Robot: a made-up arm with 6 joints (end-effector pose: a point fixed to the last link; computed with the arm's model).
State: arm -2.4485 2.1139 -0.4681 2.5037 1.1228 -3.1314
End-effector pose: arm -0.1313 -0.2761 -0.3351 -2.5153 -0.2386 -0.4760
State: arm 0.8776 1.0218 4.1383 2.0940 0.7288 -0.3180
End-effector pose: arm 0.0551 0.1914 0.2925 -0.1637 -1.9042 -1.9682
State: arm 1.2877 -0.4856 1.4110 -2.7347 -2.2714 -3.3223
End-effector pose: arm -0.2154 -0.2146 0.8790 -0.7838 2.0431 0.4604
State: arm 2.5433 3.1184 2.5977 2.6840 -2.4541 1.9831
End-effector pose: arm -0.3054 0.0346 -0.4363 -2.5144 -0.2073 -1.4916
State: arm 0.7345 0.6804 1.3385 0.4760 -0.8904 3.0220
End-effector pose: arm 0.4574 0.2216 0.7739 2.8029 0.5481 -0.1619
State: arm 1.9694 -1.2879 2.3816 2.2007 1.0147 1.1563
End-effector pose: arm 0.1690 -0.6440 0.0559 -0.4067 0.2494 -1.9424
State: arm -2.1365 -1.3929 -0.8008 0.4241 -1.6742 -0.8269
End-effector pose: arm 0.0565 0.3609 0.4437 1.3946 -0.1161 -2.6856
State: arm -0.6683 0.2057 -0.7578 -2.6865 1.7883 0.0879
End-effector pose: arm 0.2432 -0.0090 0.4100 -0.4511 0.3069 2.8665
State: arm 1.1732 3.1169 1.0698 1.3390 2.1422 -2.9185
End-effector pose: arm 0.0464 0.0157 -0.6702 -1.0513 -2.4419 0.1146
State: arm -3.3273 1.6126 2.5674 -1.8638 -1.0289 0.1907
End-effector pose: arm -0.7902 0.1015 0.2535 -0.1780 -0.8660 -1.6039
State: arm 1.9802 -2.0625 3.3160 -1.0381 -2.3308 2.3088
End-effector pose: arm 0.2368 -0.3418 -0.3824 -0.1360 -0.4362 -1.8136
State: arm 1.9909 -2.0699 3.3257 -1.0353 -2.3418 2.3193
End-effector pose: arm 0.2380 -0.3328 -0.3847 -0.1420 -0.4124 -1.7978
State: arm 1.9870 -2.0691 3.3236 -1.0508 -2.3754 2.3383
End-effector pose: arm 0.2356 -0.3364 -0.3853 -0.1957 -0.4084 -1.7911
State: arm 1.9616 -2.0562 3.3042 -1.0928 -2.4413 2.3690
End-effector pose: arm 0.2272 -0.3585 -0.3829 -0.3196 -0.4296 -1.7985
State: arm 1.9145 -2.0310 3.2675 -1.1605 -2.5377 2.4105
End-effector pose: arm 0.2103 -0.3984 -0.3759 -0.5158 -0.4654 -1.8209
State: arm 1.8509 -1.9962 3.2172 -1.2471 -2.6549 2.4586
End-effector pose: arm 0.1825 -0.4505 -0.3626 -0.7697 -0.4964 -1.8545
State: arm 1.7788 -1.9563 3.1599 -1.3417 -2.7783 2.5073
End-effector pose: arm 0.1438 -0.5057 -0.3429 -1.0521 -0.5051 -1.8926
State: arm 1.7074 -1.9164 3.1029 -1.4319 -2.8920 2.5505
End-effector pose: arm 0.0986 -0.5550 -0.3188 -1.3255 -0.4865 -1.9280
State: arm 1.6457 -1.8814 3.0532 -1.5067 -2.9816 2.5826
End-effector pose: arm 0.0547 -0.5925 -0.2946 -1.5524 -0.4519 -1.9569
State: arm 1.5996 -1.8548 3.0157 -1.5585 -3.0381 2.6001
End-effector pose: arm 0.0198 -0.6172 -0.2745 -1.7076 -0.4221 -1.9796
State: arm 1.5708 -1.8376 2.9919 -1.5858 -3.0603 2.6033
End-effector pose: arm -0.0024 -0.6314 -0.2608 -1.7864 -0.4129 -1.9989
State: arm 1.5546 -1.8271 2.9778 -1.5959 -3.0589 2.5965
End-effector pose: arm -0.0144 -0.6394 -0.2523 -1.8115 -0.4241 -2.0164
